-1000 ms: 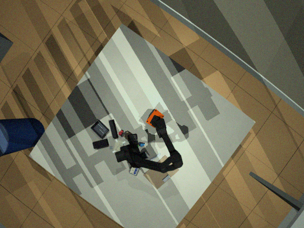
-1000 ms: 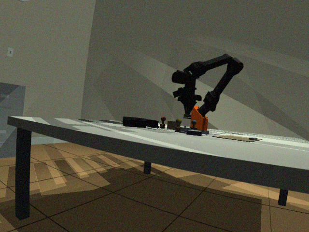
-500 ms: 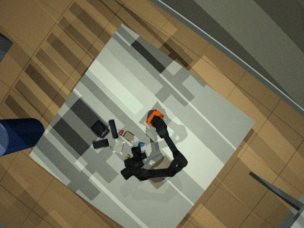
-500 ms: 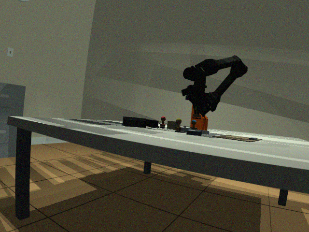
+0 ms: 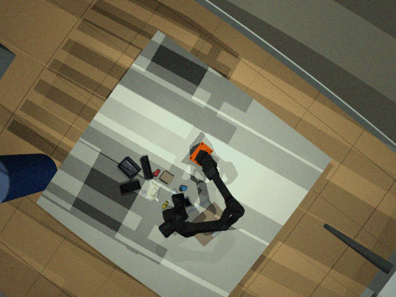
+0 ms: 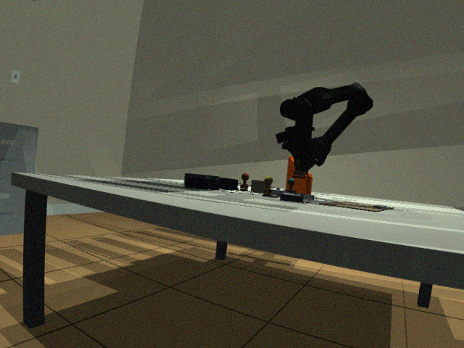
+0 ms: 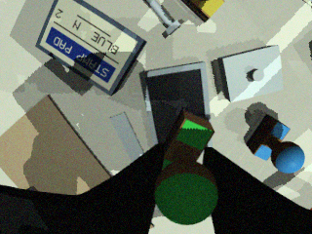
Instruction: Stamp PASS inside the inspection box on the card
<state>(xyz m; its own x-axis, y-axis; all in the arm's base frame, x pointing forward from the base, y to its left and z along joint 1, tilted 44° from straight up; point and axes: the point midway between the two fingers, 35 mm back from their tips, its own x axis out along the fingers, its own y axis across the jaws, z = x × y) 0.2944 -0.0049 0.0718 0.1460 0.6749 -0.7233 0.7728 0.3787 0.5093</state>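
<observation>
Right now the dark ink pad is 9 cm below my gripper tip. From my gripper tip the other things lie so: green-knobbed stamp: right at my gripper tip; then grey block: 2 cm behind, 7 cm to the right, 7 cm below; then blue-knobbed stamp: 9 cm behind, 4 cm to the right, 7 cm below.
</observation>
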